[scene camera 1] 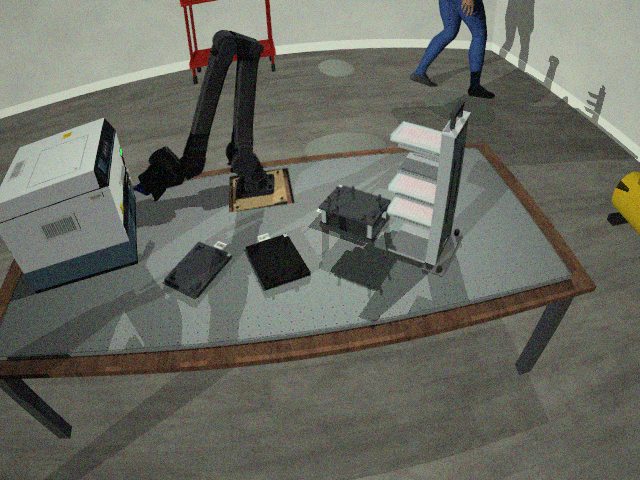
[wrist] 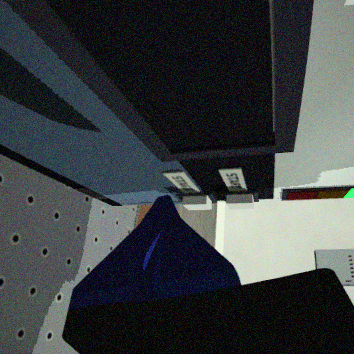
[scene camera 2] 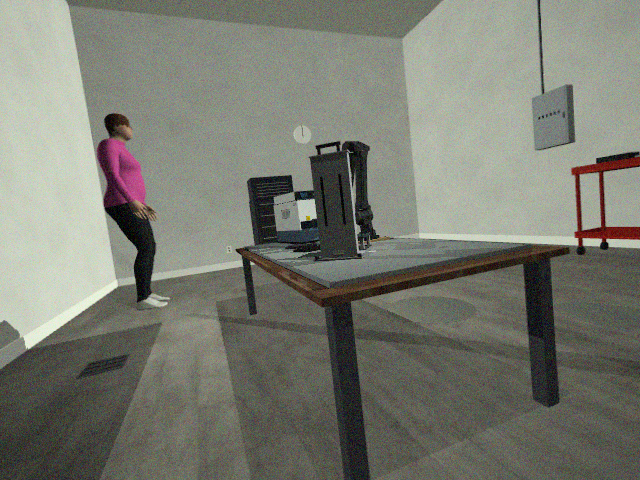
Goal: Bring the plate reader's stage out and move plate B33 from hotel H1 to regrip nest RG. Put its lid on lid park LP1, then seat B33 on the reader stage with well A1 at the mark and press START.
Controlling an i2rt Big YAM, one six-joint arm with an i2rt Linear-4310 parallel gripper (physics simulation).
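Places are measured from the arm's base along level axes (x ahead, y left, z up), in centimetres.
Pixels of known places: gripper, fingertip midpoint: (scene camera 1: 134,188) (wrist: 165,204); arm's base, origin of the base link: (scene camera 1: 255,187).
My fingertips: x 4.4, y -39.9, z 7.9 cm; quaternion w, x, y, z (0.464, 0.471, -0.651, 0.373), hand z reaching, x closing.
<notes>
Ahead of a thing's pixels: the offset from my fingertips to its middle. "spot": to the spot under its first point.
The plate reader @(dy -16.2, dx +15.3, dz +8.2 cm) (scene camera 1: 56,206) (scene camera 2: 289,214) (wrist: 210,75) stands at the table's left; no protruding stage shows. My gripper (scene camera 1: 138,189) (wrist: 165,204) is shut and empty at its front. In the wrist view its blue tip is left of the STAGE button @(dy -3.6, dx -5.2, dz +0.2 cm) (wrist: 196,202); contact cannot be told. The START button @(dy -3.6, dx -5.2, dz +3.4 cm) (wrist: 240,199) is further right. Hotel H1 @(dy +87.0, dx +26.2, dz +12.8 cm) (scene camera 1: 444,201) (scene camera 2: 336,206) holds an upper plate @(dy +83.7, dx +23.9, dz +24.0 cm) (scene camera 1: 418,136), a middle plate @(dy +83.7, dx +23.9, dz +9.8 cm) (scene camera 1: 413,187) and a lower plate @(dy +83.7, dx +23.9, dz +2.7 cm) (scene camera 1: 410,210); which is B33 cannot be told. A raised black pinned stand (scene camera 1: 356,204) is beside it.
A dark grey pad @(spot: dy +26.3, dx +31.3, dz -7.2 cm) (scene camera 1: 197,269) and a black pad @(spot: dy +47.6, dx +29.8, dz -7.3 cm) (scene camera 1: 277,261) lie between reader and hotel; their labels are unreadable. The arm's base plate (scene camera 1: 261,200) is at the table's back edge. A person (scene camera 2: 126,175) and a red cart (scene camera 2: 602,232) are beyond the table.
</notes>
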